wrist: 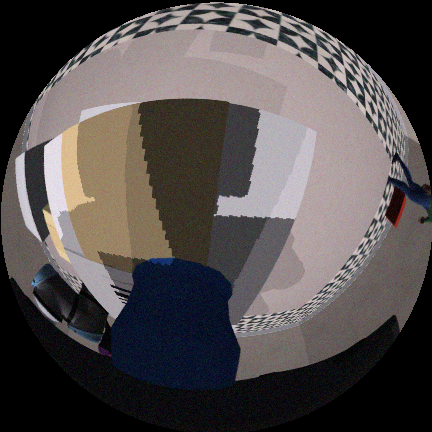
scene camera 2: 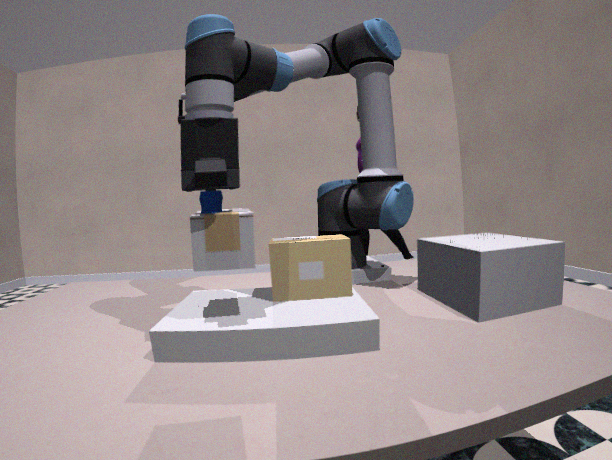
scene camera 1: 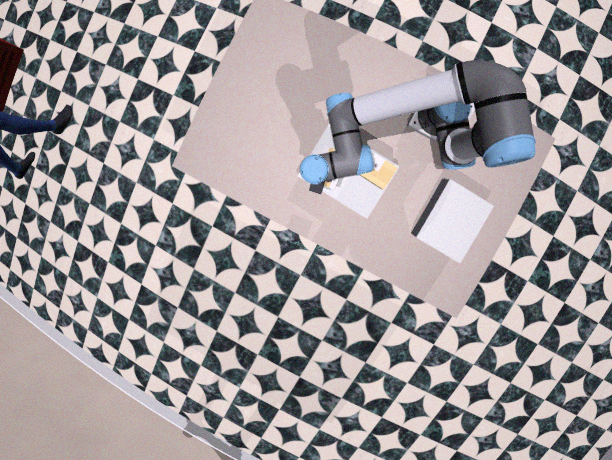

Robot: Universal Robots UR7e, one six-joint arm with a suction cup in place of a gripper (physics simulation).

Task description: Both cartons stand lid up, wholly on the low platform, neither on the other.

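Frame: origin at the arm's base, x ahead, y left, z up, level; centimetres.
Seen in the pictures: hand, tool point: (wrist: 184, 267) (scene camera 2: 212, 221); arm's base, link origin: (scene camera 1: 436, 116).
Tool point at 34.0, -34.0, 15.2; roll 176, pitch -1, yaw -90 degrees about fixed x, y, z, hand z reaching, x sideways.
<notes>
Pixels of each thing's top centre, then the offset from my tool point to it, as dx, dy, dz.
- white-grey carton, top centre: (wrist: 145, 310) (scene camera 2: 221, 208) (scene camera 1: 329, 166) -1.1, +1.6, +1.8
- low white platform, top centre: (scene camera 2: 266, 303) (scene camera 1: 348, 171) -2.4, +7.7, -14.4
- tan carton, top centre: (scene camera 2: 308, 238) (scene camera 1: 374, 168) -5.9, +16.8, -4.4
- taller white-topped block, top centre: (scene camera 2: 484, 240) (scene camera 1: 455, 221) +2.5, +52.0, -7.2
My blue suction cup (scene camera 2: 211, 202) (wrist: 175, 325) is on the top of a white-grey carton (scene camera 2: 222, 242) (wrist: 185, 175) with a broad tan tape strip, and holds it upright, taped face up. The carton hangs above the low white platform (scene camera 1: 362, 197) (scene camera 2: 265, 345), over its left part in the second scene view, and touches neither platform nor other carton. In the first scene view the wrist hides most of it. A tan carton (scene camera 1: 384, 175) (scene camera 2: 310, 270) with a white side label stands upright on the platform, close to its back right edge in the second scene view.
A taller white-topped block (scene camera 1: 457, 220) (scene camera 2: 520, 280) (wrist: 35, 185) stands right of the platform in the second scene view. The arm's base is behind the tan carton there. A person (scene camera 1: 30, 122) (wrist: 415, 185) and a red object (scene camera 1: 7, 75) (wrist: 396, 206) are off the table.
</notes>
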